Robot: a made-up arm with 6 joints. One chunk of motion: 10 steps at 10 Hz.
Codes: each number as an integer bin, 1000 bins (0 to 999) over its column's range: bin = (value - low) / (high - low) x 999, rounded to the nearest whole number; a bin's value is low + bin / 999 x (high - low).
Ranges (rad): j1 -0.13..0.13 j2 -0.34..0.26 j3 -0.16..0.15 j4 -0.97..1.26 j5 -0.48..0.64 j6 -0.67..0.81
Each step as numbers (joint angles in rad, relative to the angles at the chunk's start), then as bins.
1 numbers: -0.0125 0.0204 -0.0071 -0.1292 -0.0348 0.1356
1 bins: 451 600 493 377 397 544
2 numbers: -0.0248 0.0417 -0.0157 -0.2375 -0.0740 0.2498
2 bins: 404 636 465 328 362 621
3 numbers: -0.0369 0.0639 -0.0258 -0.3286 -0.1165 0.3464
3 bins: 358 672 432 287 324 686
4 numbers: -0.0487 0.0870 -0.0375 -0.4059 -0.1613 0.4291
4 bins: 312 711 395 253 284 742
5 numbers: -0.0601 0.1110 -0.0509 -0.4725 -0.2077 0.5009
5 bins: 269 751 352 223 243 790
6 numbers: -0.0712 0.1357 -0.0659 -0.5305 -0.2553 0.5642
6 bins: 226 792 303 197 200 833
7 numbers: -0.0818 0.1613 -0.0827 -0.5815 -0.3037 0.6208
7 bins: 185 835 249 174 157 871
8 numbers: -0.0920 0.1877 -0.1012 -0.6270 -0.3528 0.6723
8 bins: 146 879 189 154 113 906
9 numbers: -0.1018 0.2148 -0.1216 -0.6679 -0.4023 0.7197
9 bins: 108 924 124 135 69 938
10 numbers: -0.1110 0.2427 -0.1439 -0.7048 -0.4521 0.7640
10 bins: 73 970 52 119 25 968
